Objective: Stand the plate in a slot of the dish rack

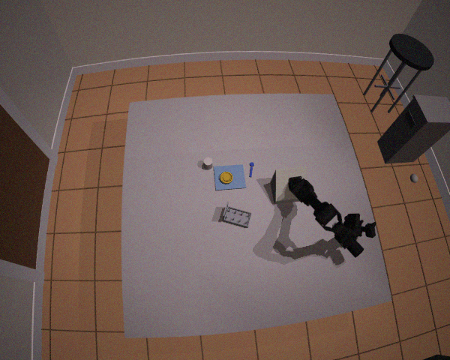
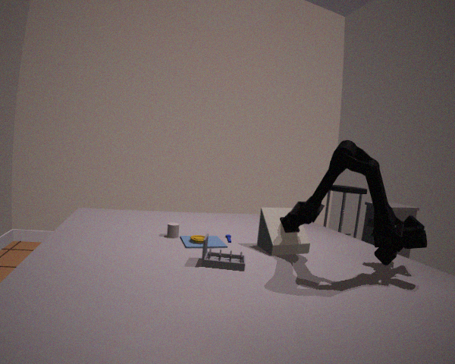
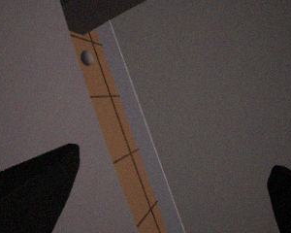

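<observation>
My gripper tip is now 660 mm short of the yellow plate, 360 mm to the left of it and 70 mm above it. From my gripper tip the other things lie so: blue mat 640 mm ahead, 370 mm to the right, 80 mm below; blue spoon 520 mm ahead, 410 mm to the right, 80 mm below; grey dish rack 640 mm ahead, 160 mm to the right, 60 mm below.
</observation>
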